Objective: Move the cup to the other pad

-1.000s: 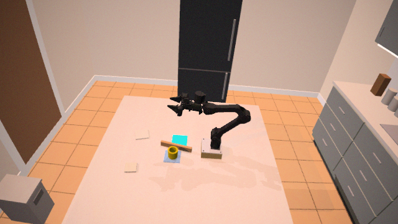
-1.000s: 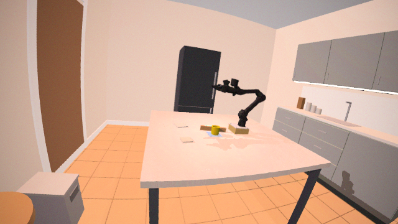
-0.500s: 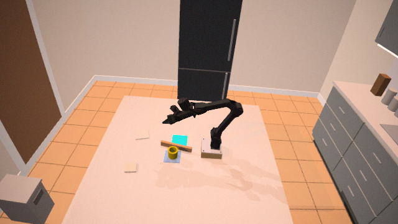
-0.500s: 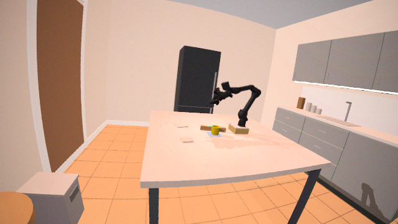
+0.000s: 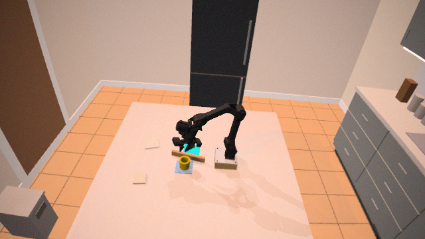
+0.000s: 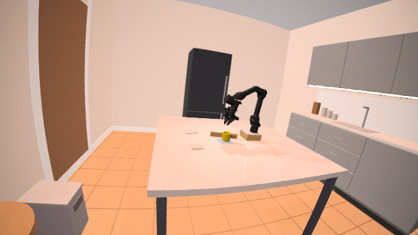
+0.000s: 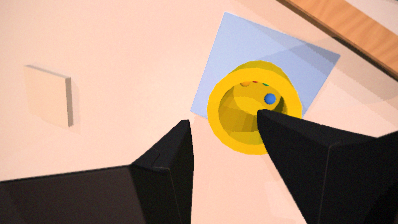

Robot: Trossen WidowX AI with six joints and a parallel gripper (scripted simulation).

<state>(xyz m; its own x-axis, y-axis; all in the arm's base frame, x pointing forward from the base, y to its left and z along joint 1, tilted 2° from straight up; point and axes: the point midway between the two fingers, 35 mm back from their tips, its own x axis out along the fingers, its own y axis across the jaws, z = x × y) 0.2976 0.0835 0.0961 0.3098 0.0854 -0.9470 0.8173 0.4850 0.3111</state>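
My gripper tip is now 10 cm above the yellow cup, 2 cm past it and 1 cm to the right of it. Round my gripper tip: orange marble (12 cm below); then cyan pad (16 cm to the right, 14 cm below, 4 cm behind); then wooden bar (12 cm below, 8 cm to the right, 2 cm behind).
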